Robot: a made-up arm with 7 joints.
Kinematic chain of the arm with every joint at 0, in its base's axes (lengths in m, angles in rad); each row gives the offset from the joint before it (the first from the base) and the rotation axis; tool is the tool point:
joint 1: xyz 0 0.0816 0 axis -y
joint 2: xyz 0 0.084 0 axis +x
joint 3: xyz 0 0 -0.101 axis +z
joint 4: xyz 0 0 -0.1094 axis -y
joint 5: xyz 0 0 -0.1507 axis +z
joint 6: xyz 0 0 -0.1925 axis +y
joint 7: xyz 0 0 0 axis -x
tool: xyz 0 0 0
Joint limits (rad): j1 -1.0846..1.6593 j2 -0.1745..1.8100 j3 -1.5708..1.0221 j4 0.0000..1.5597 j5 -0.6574..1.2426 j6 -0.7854..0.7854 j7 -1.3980..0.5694
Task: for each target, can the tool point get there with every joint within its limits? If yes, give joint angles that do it. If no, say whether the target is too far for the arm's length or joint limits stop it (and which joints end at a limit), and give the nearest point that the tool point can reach.
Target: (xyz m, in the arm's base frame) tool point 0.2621 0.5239 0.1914
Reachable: yes | joints 1.0960 1.0074 0.2311 1.0515 0.2211 -0.0878 -1.0140
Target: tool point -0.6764 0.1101 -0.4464
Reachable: no: too far | nearest point -0.4610 0.1278 -0.3042 | short by 0.259 m
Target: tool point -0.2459 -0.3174 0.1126
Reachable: no: joint limits stop it (at a limit: joint 1, joint 2, joint 3) | nearest point -0.1545 -0.2126 -0.0817 | short by 0.239 m
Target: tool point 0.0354 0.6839 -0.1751
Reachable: yes | joints -0.1351 1.3980 -0.9210 0.2862 0.0757 -0.2469 -0.9250
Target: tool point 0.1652 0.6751 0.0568
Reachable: yes | joints 0.7972 1.3627 0.1803 0.4804 -0.4334 0.3023 -0.4931
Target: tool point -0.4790 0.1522 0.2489
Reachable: no: joint limits stop it (at a limit: joint 2, joint 3, joint 4) | nearest point -0.3372 0.3043 0.1752 | short by 0.221 m
